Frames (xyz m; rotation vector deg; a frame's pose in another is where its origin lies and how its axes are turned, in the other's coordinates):
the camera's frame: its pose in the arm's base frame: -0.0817 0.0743 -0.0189 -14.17 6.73 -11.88
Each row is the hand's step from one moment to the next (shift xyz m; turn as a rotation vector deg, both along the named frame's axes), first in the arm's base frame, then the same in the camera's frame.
Working: the arm's base frame: its pose in the camera's frame: 0.0939 -0.0598 0.0126 14.17 -6.73 11.88

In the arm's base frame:
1: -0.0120 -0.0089 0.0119 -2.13 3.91 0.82
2: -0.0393 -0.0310 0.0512 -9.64 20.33 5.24
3: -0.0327 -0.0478 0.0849 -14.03 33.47 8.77
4: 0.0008 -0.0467 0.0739 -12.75 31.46 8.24
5: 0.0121 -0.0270 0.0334 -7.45 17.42 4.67
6: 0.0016 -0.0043 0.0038 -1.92 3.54 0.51
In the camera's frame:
1: -0.0108 -0.0137 0.0077 -2.99 3.10 1.39
2: -0.0360 -0.0499 0.0366 -14.26 16.13 8.38
3: -0.0290 -0.0731 0.0661 -21.71 26.86 14.18
4: 0.0043 -0.0630 0.0605 -19.98 25.33 13.39
5: 0.0146 -0.0318 0.0276 -11.45 13.93 7.46
6: 0.0021 -0.0047 0.0029 -2.68 2.86 1.04

